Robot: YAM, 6 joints.
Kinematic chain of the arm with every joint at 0, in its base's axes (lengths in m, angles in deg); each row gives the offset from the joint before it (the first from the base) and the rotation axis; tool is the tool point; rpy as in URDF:
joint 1: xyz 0 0 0.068 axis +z
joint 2: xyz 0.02 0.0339 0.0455 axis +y
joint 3: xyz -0.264 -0.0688 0 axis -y
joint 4: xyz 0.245 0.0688 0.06 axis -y
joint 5: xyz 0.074 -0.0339 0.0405 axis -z
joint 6: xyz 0.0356 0 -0.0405 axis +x
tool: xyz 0 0 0 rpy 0 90 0
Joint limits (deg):
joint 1: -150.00..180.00
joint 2: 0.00..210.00
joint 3: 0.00..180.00
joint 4: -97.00..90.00
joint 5: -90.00..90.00
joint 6: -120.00..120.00
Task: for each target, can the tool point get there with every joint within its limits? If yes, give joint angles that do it. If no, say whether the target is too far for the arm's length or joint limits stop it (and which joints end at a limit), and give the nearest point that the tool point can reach.
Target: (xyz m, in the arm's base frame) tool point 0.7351 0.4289 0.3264
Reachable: no: too far | nearest point 0.5409 0.3156 0.2688 | short by 0.232 m
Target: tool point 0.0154 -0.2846 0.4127
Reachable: yes | joints -86.60 77.37 87.32 -43.04 2.37 68.94
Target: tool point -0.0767 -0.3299 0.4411
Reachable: yes | joints -107.51 101.02 122.46 -72.98 -47.07 52.40
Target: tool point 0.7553 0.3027 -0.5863
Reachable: no: too far | nearest point 0.4677 0.1874 -0.2750 | short by 0.439 m
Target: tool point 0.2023 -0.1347 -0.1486
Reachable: yes | joints -26.57 162.23 56.56 2.13 57.51 -4.42
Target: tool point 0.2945 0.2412 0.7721
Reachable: no: too far | nearest point 0.2480 0.2031 0.6624 | short by 0.125 m
